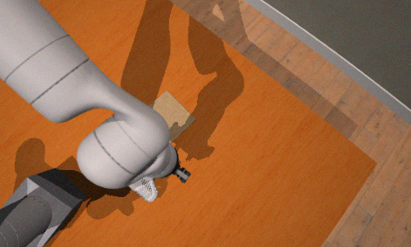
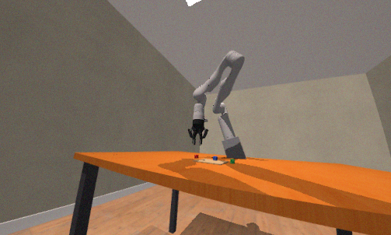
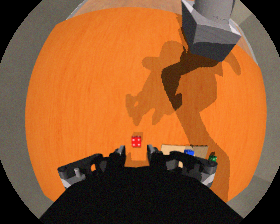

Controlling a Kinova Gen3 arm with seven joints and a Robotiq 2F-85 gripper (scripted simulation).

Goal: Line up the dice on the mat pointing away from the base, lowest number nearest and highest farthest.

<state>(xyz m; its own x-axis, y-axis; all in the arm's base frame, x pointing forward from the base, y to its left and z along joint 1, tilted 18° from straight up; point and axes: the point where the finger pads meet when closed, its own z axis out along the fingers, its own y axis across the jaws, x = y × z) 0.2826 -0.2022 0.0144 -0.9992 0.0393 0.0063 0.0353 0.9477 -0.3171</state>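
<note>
Now: the red die 9 cm below my hand. The rest, counted from my hand: green die: 9 cm ahead, 21 cm to the left, 9 cm below; blue die: 5 cm ahead, 12 cm to the left, 8 cm below; tan mat: 10 cm ahead, 11 cm to the left, 9 cm below.
</note>
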